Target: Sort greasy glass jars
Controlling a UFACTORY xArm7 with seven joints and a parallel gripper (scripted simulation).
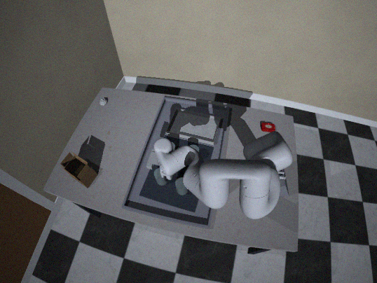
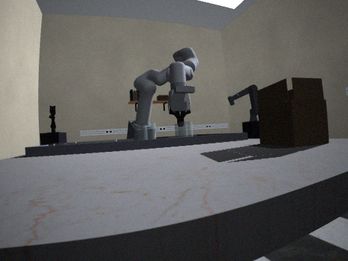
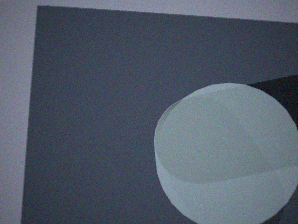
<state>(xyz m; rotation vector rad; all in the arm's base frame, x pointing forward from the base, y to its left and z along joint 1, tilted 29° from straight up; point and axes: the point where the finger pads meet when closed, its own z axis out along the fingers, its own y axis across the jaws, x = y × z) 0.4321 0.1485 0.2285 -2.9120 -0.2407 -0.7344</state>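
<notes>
Now: hand 90 mm above the dark drying mat and 80 mm to the left of it. From my hand the other things lie so: light grey tray (400 mm to the right, 90 mm below, 40 mm ahead); then red object (610 mm to the right, 410 mm behind, 80 mm below); then cardboard box (500 mm ahead, 200 mm to the left, 30 mm below).
</notes>
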